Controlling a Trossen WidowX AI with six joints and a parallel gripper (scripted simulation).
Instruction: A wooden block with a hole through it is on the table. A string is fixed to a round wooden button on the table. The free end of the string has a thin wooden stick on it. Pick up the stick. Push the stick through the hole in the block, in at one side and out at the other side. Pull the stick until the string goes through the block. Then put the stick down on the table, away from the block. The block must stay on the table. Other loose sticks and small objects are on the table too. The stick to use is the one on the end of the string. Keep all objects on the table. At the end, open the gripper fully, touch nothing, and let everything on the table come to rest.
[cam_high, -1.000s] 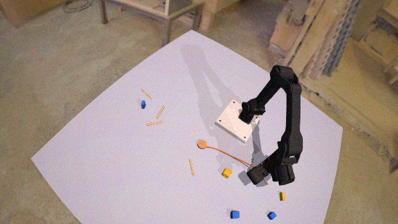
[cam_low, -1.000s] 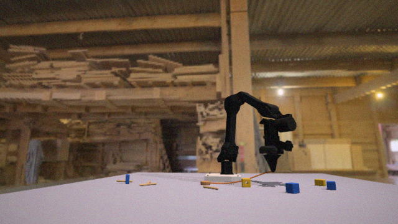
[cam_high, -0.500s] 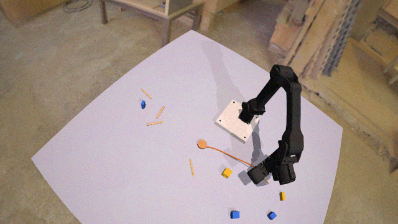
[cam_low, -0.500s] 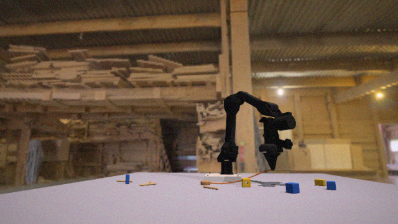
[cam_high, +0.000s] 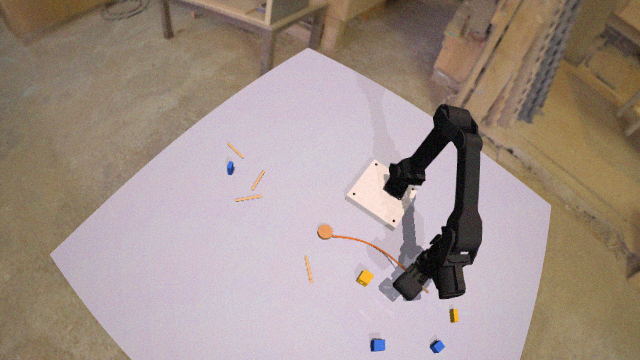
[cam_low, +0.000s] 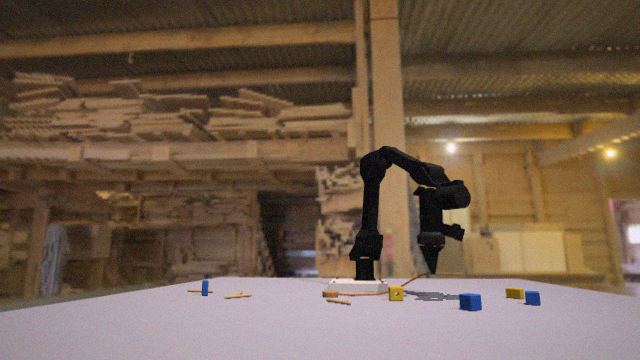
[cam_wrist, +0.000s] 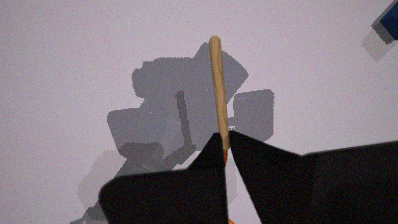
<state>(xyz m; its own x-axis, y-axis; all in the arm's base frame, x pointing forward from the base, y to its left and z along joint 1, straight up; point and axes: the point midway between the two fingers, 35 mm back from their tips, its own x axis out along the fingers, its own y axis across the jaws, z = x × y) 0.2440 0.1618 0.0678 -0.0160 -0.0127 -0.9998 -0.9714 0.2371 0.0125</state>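
The loose stick lies 220 mm to the right of my gripper tip, 120 mm ahead of it and 50 mm below it. From my gripper tip the other things lie so: blue piece: 580 mm to the right, 40 mm below, 10 mm ahead; round wooden button: 260 mm to the right, 50 mm below.
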